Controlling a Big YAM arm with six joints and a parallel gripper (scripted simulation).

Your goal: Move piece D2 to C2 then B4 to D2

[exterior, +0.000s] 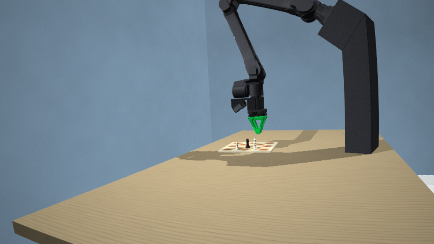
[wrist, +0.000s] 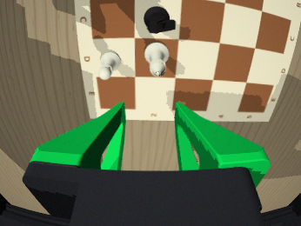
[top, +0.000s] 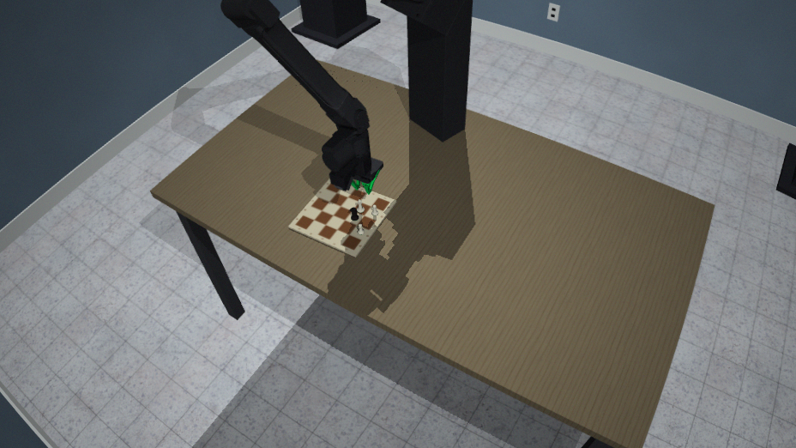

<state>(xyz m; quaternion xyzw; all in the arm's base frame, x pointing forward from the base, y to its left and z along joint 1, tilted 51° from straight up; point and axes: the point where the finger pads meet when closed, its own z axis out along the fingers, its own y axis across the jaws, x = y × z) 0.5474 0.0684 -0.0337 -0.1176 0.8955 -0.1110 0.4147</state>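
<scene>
My gripper is now 20 mm short of the white pawn and 50 mm above it. The rest, counted from my hand: black piece (50 mm ahead, 50 mm below); chessboard (60 mm ahead, 30 mm to the right, 70 mm below).
</scene>
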